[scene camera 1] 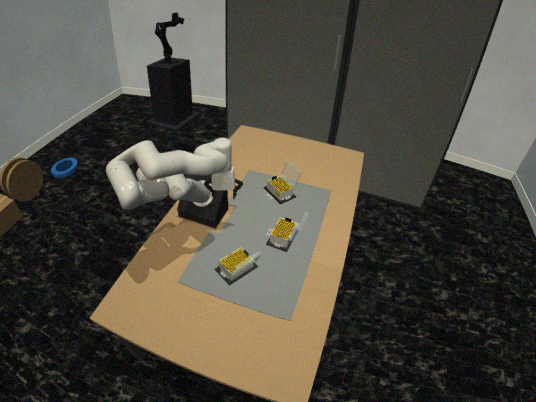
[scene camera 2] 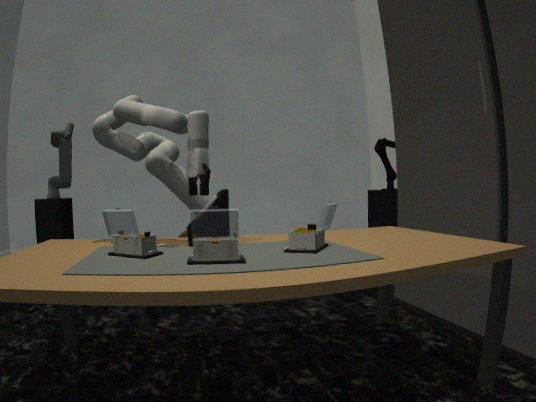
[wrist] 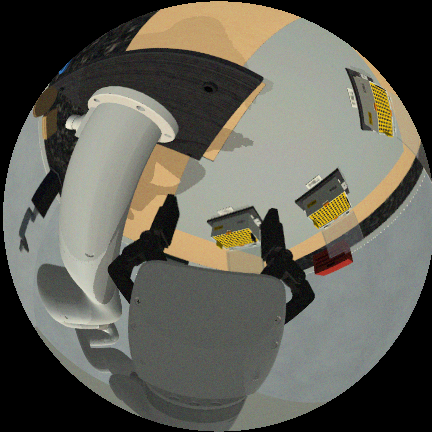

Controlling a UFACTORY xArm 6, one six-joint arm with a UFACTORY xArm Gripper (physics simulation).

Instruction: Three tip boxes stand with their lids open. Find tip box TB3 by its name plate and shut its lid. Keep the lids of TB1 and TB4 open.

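Frame: origin at the arm's base, x back, y right, z up, level; centimetres.
Seen in the pictures: gripper, fingertip midpoint: (scene camera 1: 224, 197) (scene camera 2: 198, 195) (wrist: 221, 209); arm's base, link origin: (scene camera 1: 202, 193) (scene camera 2: 206, 208) (wrist: 131, 113).
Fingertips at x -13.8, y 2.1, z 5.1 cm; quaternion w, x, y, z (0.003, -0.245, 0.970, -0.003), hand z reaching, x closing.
Offsets run from my fingertips to a thing's top centre. "spot": to the spot under its first point. Level surfaces: height alone.
Tip box TB3 {dy -33.5, dx -13.1, dz -11.3 cm} (scene camera 1: 280, 187) (scene camera 2: 302, 241) (wrist: 378, 107) stands at the mat's far end in scene camera 1, at the upper right in the wrist view. Its clear lid {spot: dy -40.9, dx -17.1, dz -7.7 cm} (scene camera 1: 291, 173) (scene camera 2: 328, 216) is open and upright. TB4 {dy -5.6, dx -27.8, dz -10.4 cm} (scene camera 1: 283, 231) (scene camera 2: 215, 250) (wrist: 327, 205) stands in the middle, lid open. TB1 {dy +20.7, dx -17.2, dz -10.4 cm} (scene camera 1: 235, 262) (scene camera 2: 134, 245) (wrist: 234, 235) stands at the near end, lid open. The name plates' lettering is too small to read. My gripper (scene camera 1: 236, 192) (scene camera 2: 199, 193) (wrist: 221, 209) is open and empty, high above the base side of the mat, apart from all boxes.
The boxes stand on a grey mat {dz -17.9 cm} (scene camera 1: 270, 300) (wrist: 300, 100) on the wooden table {dz -18.2 cm} (scene camera 1: 200, 345). My black base block (scene camera 1: 202, 209) (wrist: 205, 70) stands beside the mat. Tall dark cabinets (scene camera 1: 285, 65) stand behind the table. A blue ring (scene camera 1: 64, 167) lies on the floor.
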